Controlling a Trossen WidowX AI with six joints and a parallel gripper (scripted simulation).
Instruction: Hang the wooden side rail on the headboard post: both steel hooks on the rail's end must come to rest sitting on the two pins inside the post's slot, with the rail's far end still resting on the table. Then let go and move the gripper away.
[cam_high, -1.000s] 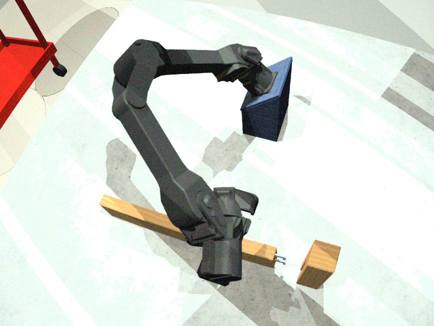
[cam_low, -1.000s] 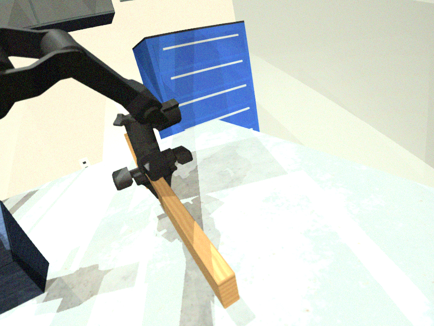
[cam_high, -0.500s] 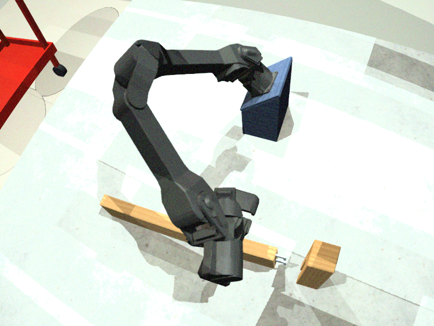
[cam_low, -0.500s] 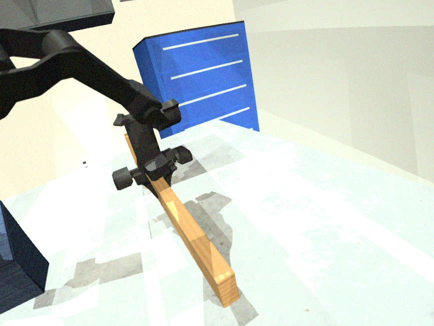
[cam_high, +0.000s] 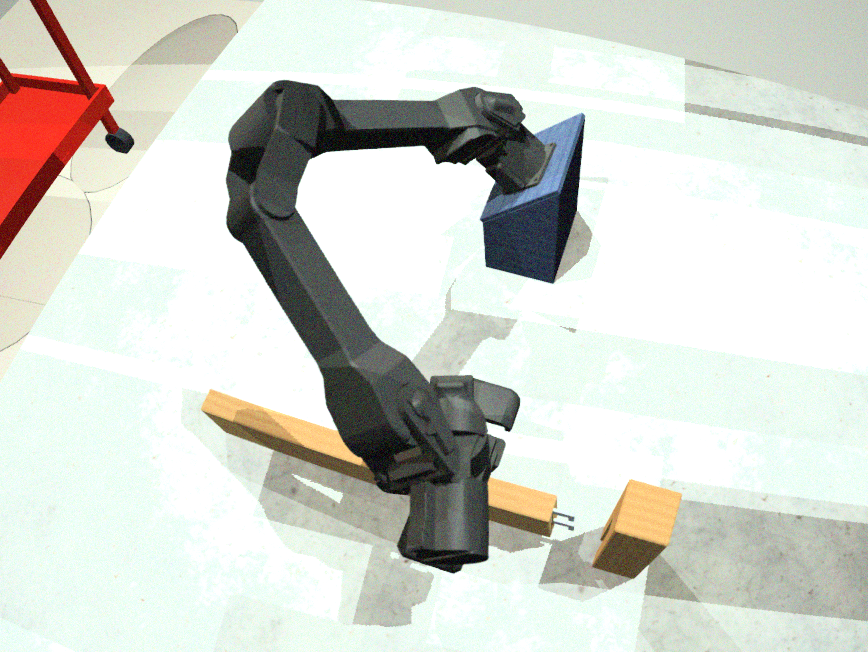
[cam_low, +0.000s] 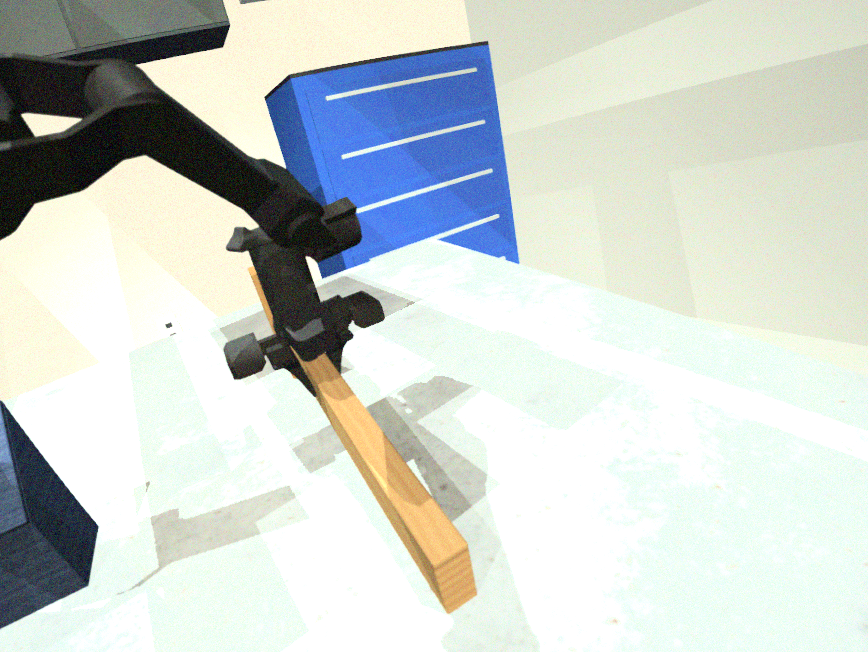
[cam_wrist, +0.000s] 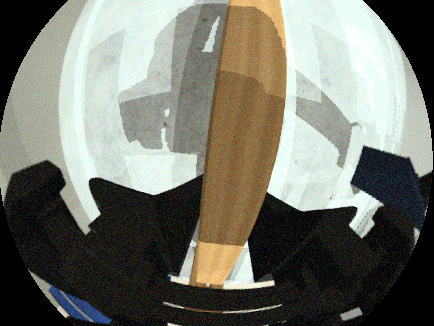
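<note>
Right now the wooden headboard post is 170 mm to the left of my gripper tip, 40 mm above it and 10 mm behind it.
</note>
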